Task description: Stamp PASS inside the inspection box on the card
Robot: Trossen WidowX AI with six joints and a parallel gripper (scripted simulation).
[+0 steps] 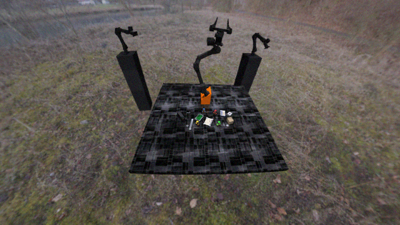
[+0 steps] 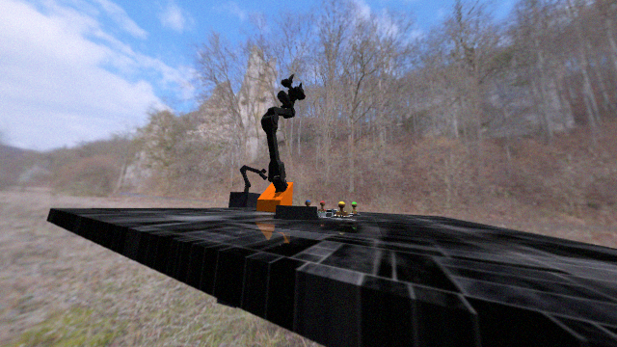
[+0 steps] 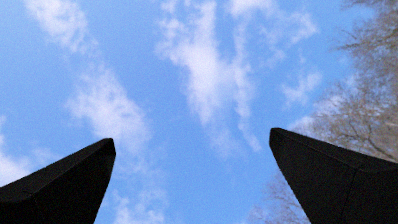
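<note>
The green stamp lies 850 mm below my gripper tip, 360 mm ahead of it and 10 mm to the right of it. Round my gripper tip: blue stamp (850 mm below, 150 mm ahead, 120 mm to the right); then green ink pad (870 mm below, 230 mm ahead, 190 mm to the right); then red stamp (850 mm below, 190 mm ahead).
</note>
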